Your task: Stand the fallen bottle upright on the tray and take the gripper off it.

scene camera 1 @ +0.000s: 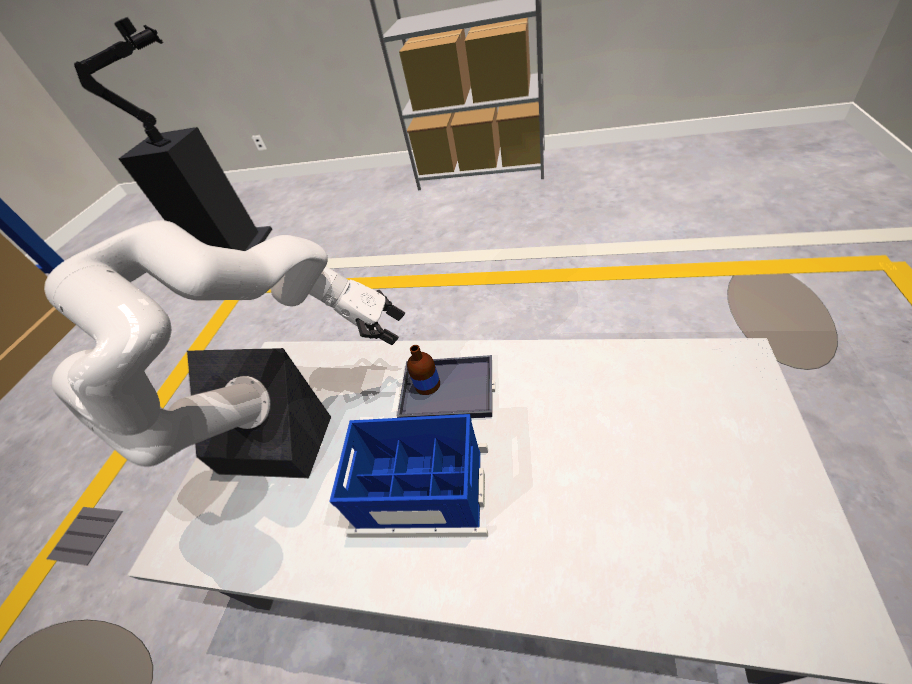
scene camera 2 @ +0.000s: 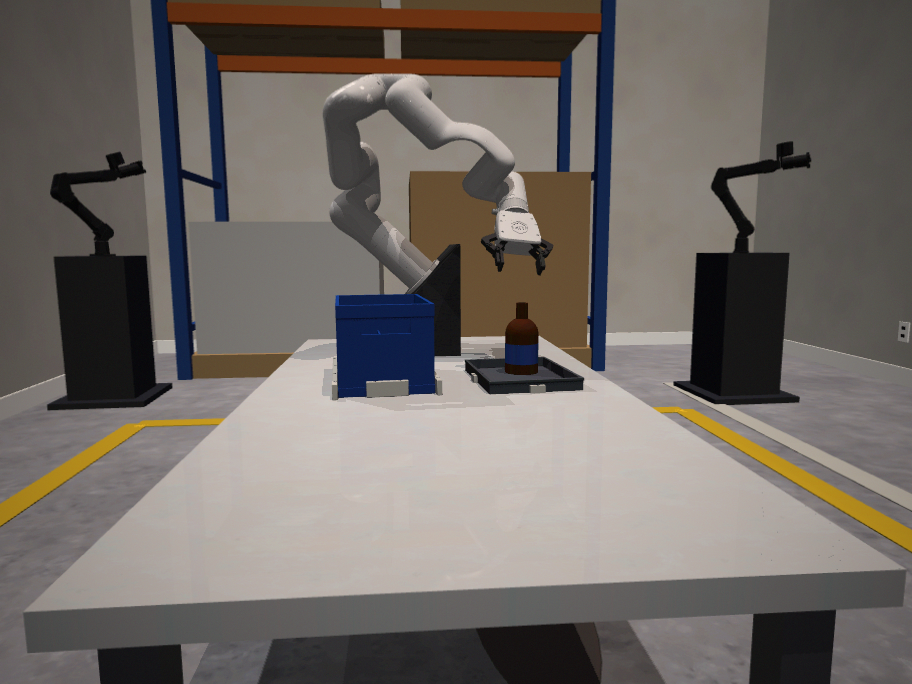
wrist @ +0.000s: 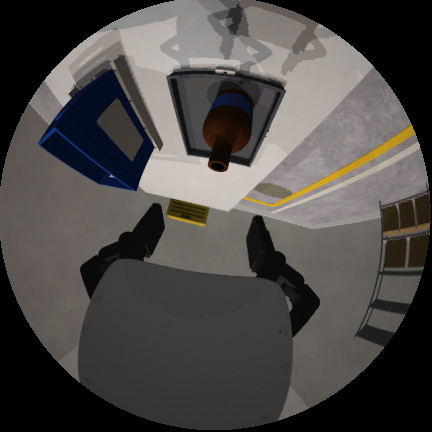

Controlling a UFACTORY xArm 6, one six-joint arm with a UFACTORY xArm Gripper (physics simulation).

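Places are measured from the arm's base along level axes (x ahead, y left, z up), in centimetres.
Where they show: gripper, between the fingertips: (scene camera 1: pixel 399 328) (scene camera 2: pixel 521 269) (wrist: pixel 205 221); arm's base, origin of its link: (scene camera 1: pixel 247 402) (scene camera 2: pixel 424 278).
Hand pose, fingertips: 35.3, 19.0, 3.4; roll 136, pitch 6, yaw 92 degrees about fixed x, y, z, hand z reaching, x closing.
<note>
Things, the pixels of their centre, and the offset from my fingertips, as dx, dy, dz. Level surfaces: height alone.
- brown bottle, middle of its body: (wrist: pixel 227 127) (scene camera 2: pixel 521 337) (scene camera 1: pixel 421 367) +2.2, -0.2, -15.0
- dark tray, middle of its body: (scene camera 2: pixel 519 373) (wrist: pixel 220 124) (scene camera 1: pixel 446 387) +8.1, -1.9, -21.9
- blue crate, middle of its body: (scene camera 2: pixel 381 340) (scene camera 1: pixel 413 474) (wrist: pixel 99 136) +5.5, -31.2, -14.5
- white table, height of its surface: dz -23.2
A brown bottle (scene camera 1: pixel 422 370) (scene camera 2: pixel 521 346) (wrist: pixel 228 121) with a blue label stands upright on the dark tray (scene camera 1: pixel 467 403) (scene camera 2: pixel 563 382) (wrist: pixel 180 115), near the tray side closest to the arm's base. My gripper (scene camera 1: pixel 394 325) (scene camera 2: pixel 520 269) (wrist: pixel 205 221) is open and empty. It is above and behind the bottle, on the arm's side, and apart from it. In the wrist view the bottle's neck points toward the space ahead of the fingers, and neither finger touches it.
A blue crate (scene camera 1: pixel 408 510) (scene camera 2: pixel 384 353) (wrist: pixel 85 135) with empty compartments stands beside the tray on the white table (scene camera 1: pixel 648 478) (scene camera 2: pixel 456 500). The arm's black base block (scene camera 1: pixel 302 412) stands behind them. A shelf unit (scene camera 1: pixel 542 88) with boxes stands by the wall.
</note>
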